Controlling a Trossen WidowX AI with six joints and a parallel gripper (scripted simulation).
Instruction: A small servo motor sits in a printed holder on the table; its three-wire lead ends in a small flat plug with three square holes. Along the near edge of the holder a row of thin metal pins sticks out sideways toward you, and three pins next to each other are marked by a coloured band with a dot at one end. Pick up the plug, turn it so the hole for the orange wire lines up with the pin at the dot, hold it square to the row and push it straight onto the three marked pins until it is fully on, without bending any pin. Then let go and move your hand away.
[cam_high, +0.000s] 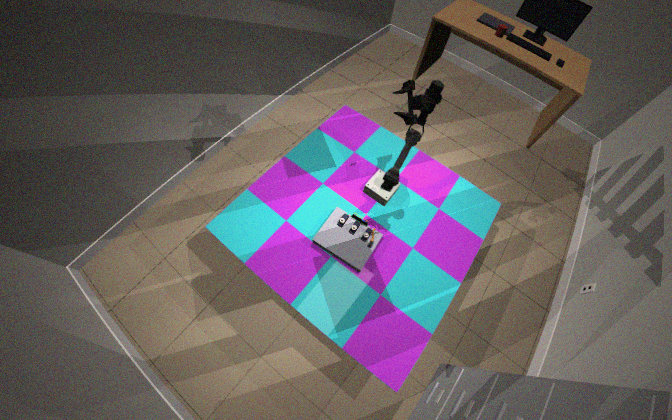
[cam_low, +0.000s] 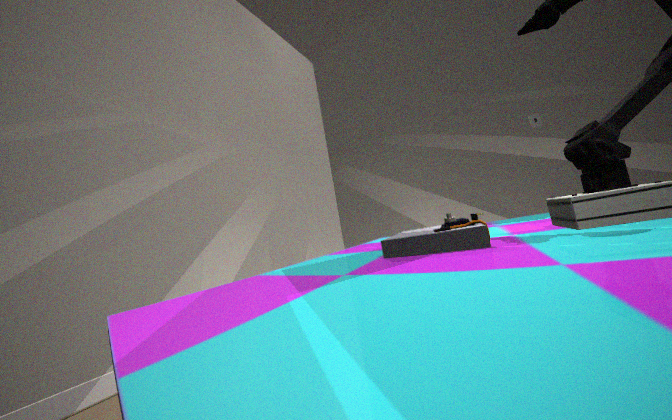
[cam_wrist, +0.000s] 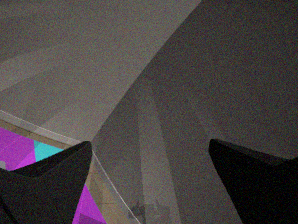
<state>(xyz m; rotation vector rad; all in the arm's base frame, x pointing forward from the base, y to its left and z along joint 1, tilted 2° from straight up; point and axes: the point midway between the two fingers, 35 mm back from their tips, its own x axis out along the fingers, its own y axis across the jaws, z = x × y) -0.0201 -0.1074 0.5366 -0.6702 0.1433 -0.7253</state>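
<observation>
Now: gripper tip 540 mm above the blue band, 290 mm short of it and 120 mm to the right of it. The rest, counted from my gripper tip: grey holder: 590 mm below, 450 mm ahead, 100 mm to the left.
</observation>
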